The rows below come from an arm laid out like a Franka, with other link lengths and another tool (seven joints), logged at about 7 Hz.
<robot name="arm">
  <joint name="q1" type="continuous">
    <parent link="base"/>
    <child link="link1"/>
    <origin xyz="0 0 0.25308"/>
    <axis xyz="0 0 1"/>
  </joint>
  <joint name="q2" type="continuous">
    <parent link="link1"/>
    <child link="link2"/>
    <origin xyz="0 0 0" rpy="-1.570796 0 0"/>
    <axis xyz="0 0 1"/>
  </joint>
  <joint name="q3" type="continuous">
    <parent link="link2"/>
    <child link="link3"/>
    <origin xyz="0 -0.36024 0" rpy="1.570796 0 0"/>
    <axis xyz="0 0 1"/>
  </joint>
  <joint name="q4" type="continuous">
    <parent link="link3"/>
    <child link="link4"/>
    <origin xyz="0.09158 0 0" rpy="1.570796 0 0"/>
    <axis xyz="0 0 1"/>
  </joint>
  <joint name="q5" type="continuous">
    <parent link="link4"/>
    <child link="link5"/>
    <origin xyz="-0.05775 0.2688 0" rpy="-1.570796 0 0"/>
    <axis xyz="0 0 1"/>
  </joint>
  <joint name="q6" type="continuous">
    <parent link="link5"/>
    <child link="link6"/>
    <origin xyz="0 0 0" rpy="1.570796 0 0"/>
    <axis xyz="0 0 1"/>
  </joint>
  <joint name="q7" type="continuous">
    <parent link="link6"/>
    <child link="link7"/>
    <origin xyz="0.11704 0 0" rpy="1.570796 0 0"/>
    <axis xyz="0 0 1"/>
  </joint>
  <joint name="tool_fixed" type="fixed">
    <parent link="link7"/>
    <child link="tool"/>
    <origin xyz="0.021 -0.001 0.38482" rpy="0 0.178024 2.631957"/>
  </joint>
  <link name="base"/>
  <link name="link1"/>
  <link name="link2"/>
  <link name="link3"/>
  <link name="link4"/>
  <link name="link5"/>
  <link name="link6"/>
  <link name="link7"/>
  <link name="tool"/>
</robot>
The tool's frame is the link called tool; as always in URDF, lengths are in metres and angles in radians. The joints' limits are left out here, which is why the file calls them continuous.
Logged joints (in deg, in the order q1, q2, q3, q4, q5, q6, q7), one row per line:
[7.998, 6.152, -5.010, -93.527, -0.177, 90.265, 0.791]
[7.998, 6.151, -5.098, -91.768, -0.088, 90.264, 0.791]
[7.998, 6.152, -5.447, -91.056, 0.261, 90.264, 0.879]
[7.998, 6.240, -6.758, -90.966, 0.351, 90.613, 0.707]
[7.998, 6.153, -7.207, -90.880, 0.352, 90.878, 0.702]
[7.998, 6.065, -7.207, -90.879, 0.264, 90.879, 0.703]
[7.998, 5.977, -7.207, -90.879, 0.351, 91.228, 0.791]
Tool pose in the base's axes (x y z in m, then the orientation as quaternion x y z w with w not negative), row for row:
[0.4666, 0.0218, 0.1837, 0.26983, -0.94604, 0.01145, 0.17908]
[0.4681, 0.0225, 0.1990, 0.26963, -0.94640, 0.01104, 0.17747]
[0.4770, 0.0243, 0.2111, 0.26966, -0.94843, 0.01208, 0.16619]
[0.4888, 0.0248, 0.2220, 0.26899, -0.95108, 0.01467, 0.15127]
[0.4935, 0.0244, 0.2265, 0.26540, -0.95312, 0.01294, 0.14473]
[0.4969, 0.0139, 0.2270, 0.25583, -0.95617, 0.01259, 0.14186]
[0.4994, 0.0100, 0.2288, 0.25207, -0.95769, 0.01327, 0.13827]
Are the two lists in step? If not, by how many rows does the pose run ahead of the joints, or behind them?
The pose runs 2 rows behind the joints: the pose in row i belongs to the joints in row i - 2.
